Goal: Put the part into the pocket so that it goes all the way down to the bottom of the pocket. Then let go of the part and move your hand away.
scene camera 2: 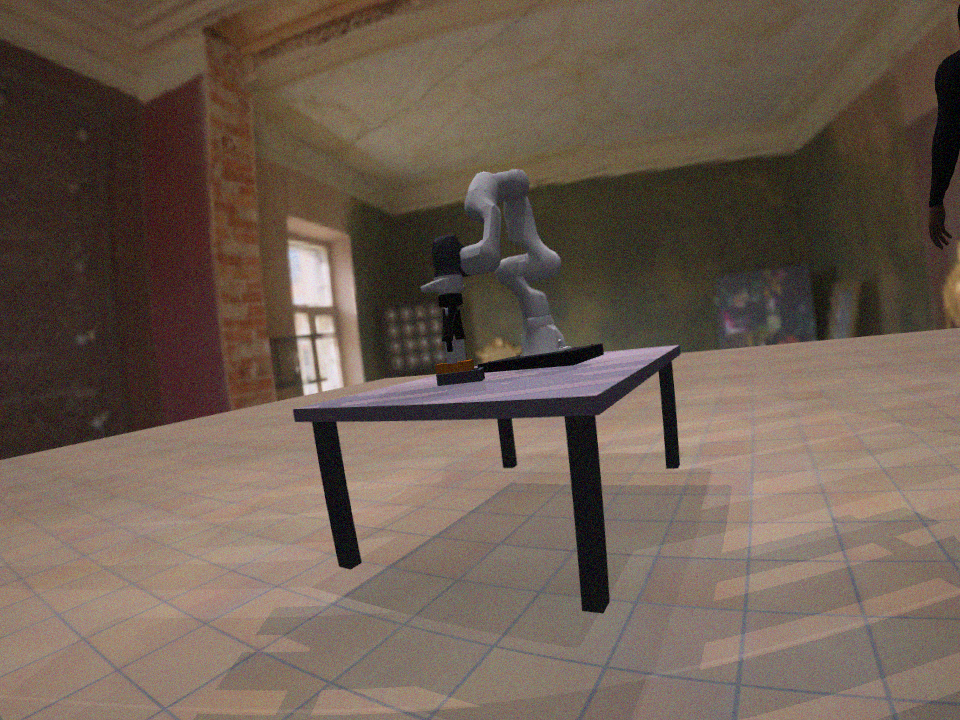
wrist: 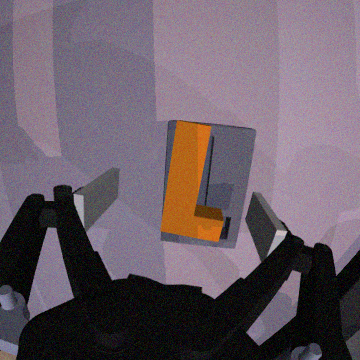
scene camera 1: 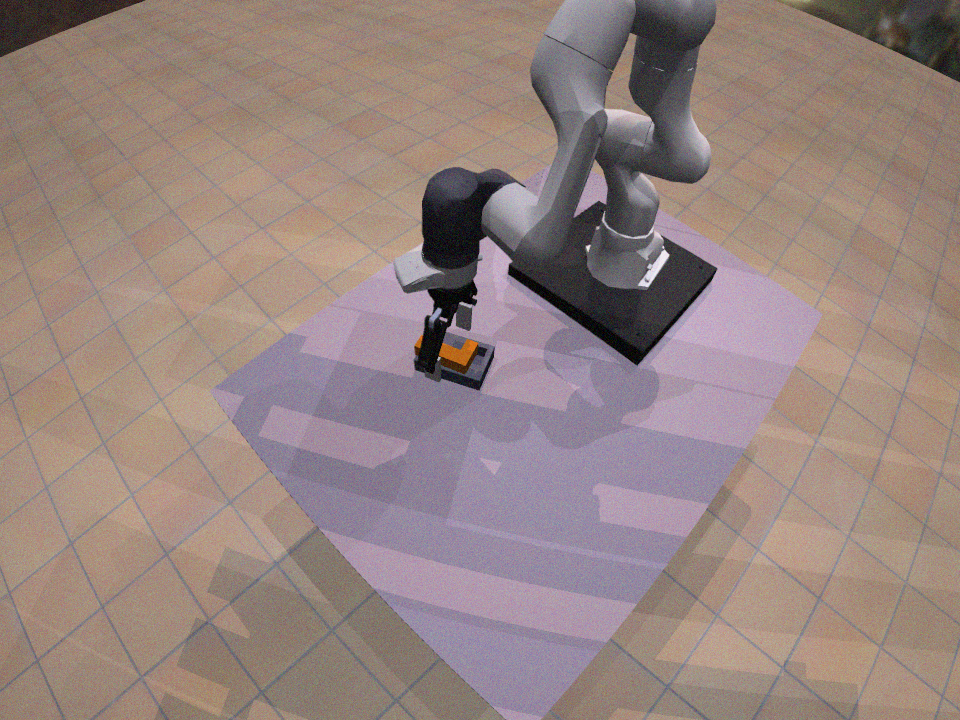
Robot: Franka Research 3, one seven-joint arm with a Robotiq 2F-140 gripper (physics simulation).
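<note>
The orange L-shaped part [scene camera 1: 459, 357] [scene camera 2: 454, 366] [wrist: 184, 185] lies on the dark grey block [scene camera 1: 482, 373] [scene camera 2: 462, 378] [wrist: 236, 165] with the pocket. It stands clearly proud of the block's top. In the wrist view its long arm runs along the block's left edge and its short arm points right at the near end. Dark strips of the pocket show along the long arm's right side and past the short arm's end. The part's underside is hidden. My gripper [scene camera 1: 448, 343] [scene camera 2: 454, 352] [wrist: 182, 194] is open and empty, its fingers wide apart on either side of the block in the wrist view.
The block stands on the lilac table [scene camera 1: 542, 480] [scene camera 2: 542, 387]. The arm's black base plate [scene camera 1: 620, 321] [scene camera 2: 581, 356] lies behind and to the right of the block in the first scene view. A table edge runs to the left of the block.
</note>
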